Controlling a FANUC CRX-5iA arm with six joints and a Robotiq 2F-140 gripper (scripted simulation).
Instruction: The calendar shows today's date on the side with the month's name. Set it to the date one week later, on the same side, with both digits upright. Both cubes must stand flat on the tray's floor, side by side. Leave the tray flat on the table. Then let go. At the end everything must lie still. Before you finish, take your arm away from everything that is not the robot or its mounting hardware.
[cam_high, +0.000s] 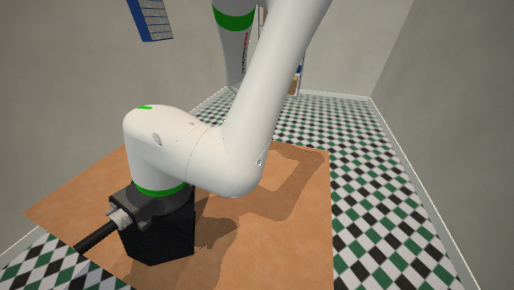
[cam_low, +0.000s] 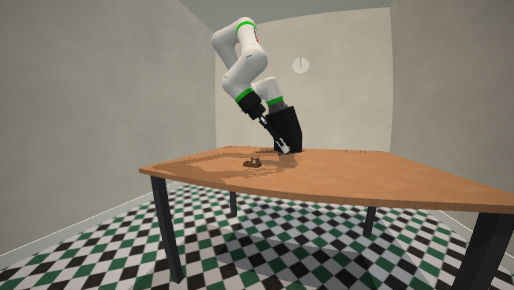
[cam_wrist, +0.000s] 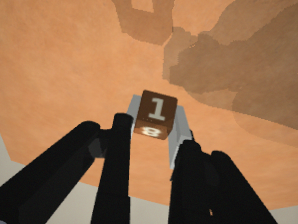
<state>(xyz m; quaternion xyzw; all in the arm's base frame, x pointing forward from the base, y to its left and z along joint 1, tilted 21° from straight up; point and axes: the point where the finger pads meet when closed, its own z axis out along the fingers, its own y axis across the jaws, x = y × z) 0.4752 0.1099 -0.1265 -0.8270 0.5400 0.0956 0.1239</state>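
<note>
Right now the brown calendar tray is 14 cm to the right of my hand, 10 cm below it and 1 cm ahead of it. From my hand the other things lie so: brown cube (2 cm below, 1 cm to the left, 1 cm behind).
</note>
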